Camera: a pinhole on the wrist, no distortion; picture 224 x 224 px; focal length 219.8 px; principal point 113.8 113.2 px. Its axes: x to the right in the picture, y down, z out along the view. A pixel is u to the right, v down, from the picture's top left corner.
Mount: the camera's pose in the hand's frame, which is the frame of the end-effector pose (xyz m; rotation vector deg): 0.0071 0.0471 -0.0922 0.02 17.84 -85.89
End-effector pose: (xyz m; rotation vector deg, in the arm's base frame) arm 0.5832 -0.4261 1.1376 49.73 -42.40 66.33
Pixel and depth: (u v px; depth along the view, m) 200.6 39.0 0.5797
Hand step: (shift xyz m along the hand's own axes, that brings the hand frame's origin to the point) -0.0576 -0.3034 0.4553
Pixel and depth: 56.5 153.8 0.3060
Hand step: 0.1213 0.0711 0.2071
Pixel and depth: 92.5 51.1 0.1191
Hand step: -0.0021 0.0329 0.0309
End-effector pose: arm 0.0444 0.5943 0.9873 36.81 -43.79 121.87
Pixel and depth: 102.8 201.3 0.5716
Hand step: 0.3461 -0.0161 0.4188
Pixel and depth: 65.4 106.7 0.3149
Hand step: 0.0592 0.0539 0.2261
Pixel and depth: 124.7 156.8 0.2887
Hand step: 0.1223 -0.0176 0.1712
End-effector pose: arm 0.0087 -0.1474 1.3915 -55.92 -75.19 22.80
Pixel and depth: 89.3 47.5 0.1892
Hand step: -0.0107 0.0270 0.1046
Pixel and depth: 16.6 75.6 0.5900
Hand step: 0.0178 0.1814 0.5467
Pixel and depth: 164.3 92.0 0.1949
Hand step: 0.0301 -0.0355 0.0894
